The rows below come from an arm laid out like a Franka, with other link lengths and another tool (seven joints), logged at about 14 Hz.
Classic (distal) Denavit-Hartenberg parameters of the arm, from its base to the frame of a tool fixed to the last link. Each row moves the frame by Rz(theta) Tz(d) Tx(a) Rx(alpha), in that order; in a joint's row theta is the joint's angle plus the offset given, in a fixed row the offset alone. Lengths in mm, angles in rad.
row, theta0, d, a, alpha
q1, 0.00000, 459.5, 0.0, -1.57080
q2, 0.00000, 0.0, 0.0, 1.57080
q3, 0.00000, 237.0, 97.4, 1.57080
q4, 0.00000, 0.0, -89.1, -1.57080
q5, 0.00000, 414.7, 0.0, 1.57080
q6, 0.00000, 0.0, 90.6, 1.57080
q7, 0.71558, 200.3, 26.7, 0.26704
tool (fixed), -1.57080, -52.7, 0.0, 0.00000
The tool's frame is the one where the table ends.
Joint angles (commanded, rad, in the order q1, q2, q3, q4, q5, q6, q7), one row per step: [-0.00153, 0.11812, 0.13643, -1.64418, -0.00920, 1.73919, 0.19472]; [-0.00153, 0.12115, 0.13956, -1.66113, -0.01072, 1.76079, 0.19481]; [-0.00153, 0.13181, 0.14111, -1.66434, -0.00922, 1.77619, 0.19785]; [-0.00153, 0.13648, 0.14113, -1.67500, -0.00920, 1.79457, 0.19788]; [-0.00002, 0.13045, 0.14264, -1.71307, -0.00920, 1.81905, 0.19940]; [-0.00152, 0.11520, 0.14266, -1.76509, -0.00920, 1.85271, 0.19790]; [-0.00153, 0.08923, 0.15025, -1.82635, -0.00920, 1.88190, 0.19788]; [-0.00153, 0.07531, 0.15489, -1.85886, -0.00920, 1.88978, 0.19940]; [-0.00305, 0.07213, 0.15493, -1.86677, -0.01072, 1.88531, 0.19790]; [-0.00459, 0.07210, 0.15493, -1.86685, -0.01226, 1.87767, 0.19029]
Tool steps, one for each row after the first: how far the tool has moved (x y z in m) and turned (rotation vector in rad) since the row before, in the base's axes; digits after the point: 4 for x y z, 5 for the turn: [0.0009, 0.0020, -0.0086, -0.00043, -0.00178, 0.00345]; [0.0023, 0.0014, -0.0071, 0.00331, -0.00119, -0.00189]; [0.0013, 0.0003, -0.0068, 0.00113, -0.00297, 0.00000]; [-0.0033, 0.0019, -0.0135, -0.00167, 0.00744, 0.00196]; [-0.0050, -0.0011, -0.0140, -0.00246, 0.00293, 0.00064]; [-0.0089, 0.0041, -0.0123, -0.00379, 0.00577, 0.00829]; [-0.0062, 0.0022, -0.0072, -0.00337, 0.01043, 0.00348]; [-0.0022, -0.0014, -0.0024, -0.00323, 0.00884, 0.00066]; [-0.0008, -0.0012, -0.0007, -0.00218, 0.00744, 0.00661]
